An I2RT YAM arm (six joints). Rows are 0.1 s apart.
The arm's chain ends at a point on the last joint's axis. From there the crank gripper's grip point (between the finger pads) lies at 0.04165 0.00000 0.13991 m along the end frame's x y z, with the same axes.
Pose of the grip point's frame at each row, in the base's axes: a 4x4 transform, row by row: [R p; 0 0 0 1], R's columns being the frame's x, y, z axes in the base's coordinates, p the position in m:
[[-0.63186, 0.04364, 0.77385, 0.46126], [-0.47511, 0.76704, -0.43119, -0.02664], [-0.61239, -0.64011, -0.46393, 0.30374], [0, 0, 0, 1]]
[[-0.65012, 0.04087, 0.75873, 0.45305], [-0.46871, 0.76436, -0.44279, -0.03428], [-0.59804, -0.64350, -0.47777, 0.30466], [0, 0, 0, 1]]
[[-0.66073, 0.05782, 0.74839, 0.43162], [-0.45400, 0.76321, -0.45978, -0.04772], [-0.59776, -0.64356, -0.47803, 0.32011], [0, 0, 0, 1]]
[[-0.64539, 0.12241, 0.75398, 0.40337], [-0.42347, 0.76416, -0.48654, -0.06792], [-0.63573, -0.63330, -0.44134, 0.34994], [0, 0, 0, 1]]
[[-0.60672, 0.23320, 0.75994, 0.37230], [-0.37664, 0.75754, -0.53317, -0.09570], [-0.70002, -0.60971, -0.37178, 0.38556], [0, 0, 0, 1]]
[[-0.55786, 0.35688, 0.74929, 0.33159], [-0.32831, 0.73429, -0.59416, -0.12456], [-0.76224, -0.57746, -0.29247, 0.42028], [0, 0, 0, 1]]
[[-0.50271, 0.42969, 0.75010, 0.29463], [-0.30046, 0.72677, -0.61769, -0.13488], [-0.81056, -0.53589, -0.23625, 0.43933], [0, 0, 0, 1]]
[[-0.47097, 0.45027, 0.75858, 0.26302], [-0.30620, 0.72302, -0.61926, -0.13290], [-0.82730, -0.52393, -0.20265, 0.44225], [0, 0, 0, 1]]
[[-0.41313, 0.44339, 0.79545, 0.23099], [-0.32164, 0.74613, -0.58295, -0.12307], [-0.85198, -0.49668, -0.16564, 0.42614], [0, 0, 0, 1]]
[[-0.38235, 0.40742, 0.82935, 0.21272], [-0.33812, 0.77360, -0.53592, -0.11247], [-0.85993, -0.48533, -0.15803, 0.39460], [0, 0, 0, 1]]
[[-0.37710, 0.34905, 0.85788, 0.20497], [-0.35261, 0.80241, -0.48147, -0.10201], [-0.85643, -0.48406, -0.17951, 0.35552], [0, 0, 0, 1]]
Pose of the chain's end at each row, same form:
[[-0.63186, 0.04364, 0.77385, 0.37931], [-0.47511, 0.76704, -0.43119, 0.05348], [-0.61239, -0.64011, -0.46393, 0.39415], [0, 0, 0, 1]]
[[-0.65012, 0.04087, 0.75873, 0.37397], [-0.46871, 0.76436, -0.44279, 0.04719], [-0.59804, -0.64350, -0.47777, 0.39641], [0, 0, 0, 1]]
[[-0.66073, 0.05782, 0.74839, 0.35443], [-0.45400, 0.76321, -0.45978, 0.03552], [-0.59776, -0.64356, -0.47803, 0.41189], [0, 0, 0, 1]]
[[-0.64539, 0.12241, 0.75398, 0.32476], [-0.42347, 0.76416, -0.48654, 0.01779], [-0.63573, -0.63330, -0.44134, 0.43817], [0, 0, 0, 1]]
[[-0.60672, 0.23320, 0.75994, 0.29125], [-0.37664, 0.75754, -0.53317, -0.00542], [-0.70002, -0.60971, -0.37178, 0.46673], [0, 0, 0, 1]]
[[-0.55786, 0.35688, 0.74929, 0.24999], [-0.32831, 0.73429, -0.59416, -0.02776], [-0.76224, -0.57746, -0.29247, 0.49295], [0, 0, 0, 1]]
[[-0.50271, 0.42969, 0.75010, 0.21062], [-0.30046, 0.72677, -0.61769, -0.03594], [-0.81056, -0.53589, -0.23625, 0.50614], [0, 0, 0, 1]]
[[-0.47097, 0.45027, 0.75858, 0.17650], [-0.30620, 0.72302, -0.61926, -0.03351], [-0.82730, -0.52393, -0.20265, 0.50506], [0, 0, 0, 1]]
[[-0.41313, 0.44339, 0.79545, 0.13691], [-0.32164, 0.74613, -0.58295, -0.02811], [-0.85198, -0.49668, -0.16564, 0.48480], [0, 0, 0, 1]]
[[-0.38235, 0.40742, 0.82935, 0.11261], [-0.33812, 0.77360, -0.53592, -0.02341], [-0.85993, -0.48533, -0.15803, 0.45253], [0, 0, 0, 1]]
[[-0.37710, 0.34905, 0.85788, 0.10065], [-0.35261, 0.80241, -0.48147, -0.01996], [-0.85643, -0.48406, -0.17951, 0.41631], [0, 0, 0, 1]]

